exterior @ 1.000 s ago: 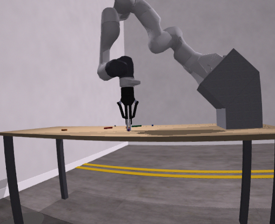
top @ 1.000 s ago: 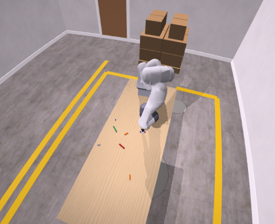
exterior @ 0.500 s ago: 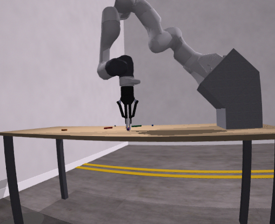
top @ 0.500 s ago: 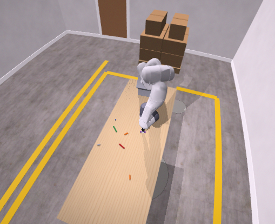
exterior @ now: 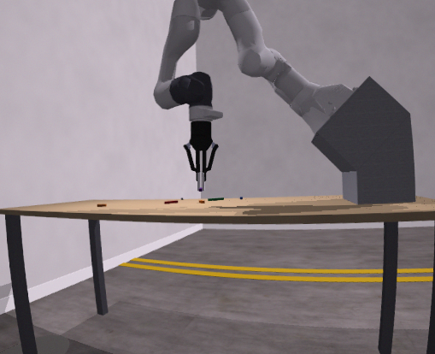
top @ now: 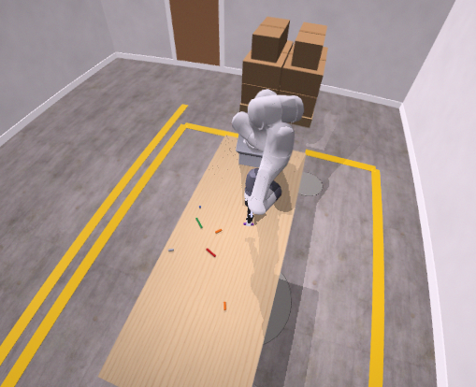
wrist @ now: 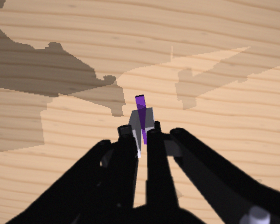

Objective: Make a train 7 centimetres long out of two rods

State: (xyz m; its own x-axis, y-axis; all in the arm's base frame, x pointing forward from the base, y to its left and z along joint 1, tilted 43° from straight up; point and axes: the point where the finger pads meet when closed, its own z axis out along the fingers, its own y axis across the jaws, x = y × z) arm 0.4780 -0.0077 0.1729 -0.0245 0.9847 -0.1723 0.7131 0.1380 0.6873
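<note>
Now: the small blue rod 130 mm behind my hand, 310 mm to the right of it and 90 mm below it. Round my hand: purple rod 30 mm below; then red rod 170 mm ahead, 200 mm to the right, 90 mm below; then green rod 20 mm behind, 300 mm to the right, 90 mm below.
</note>
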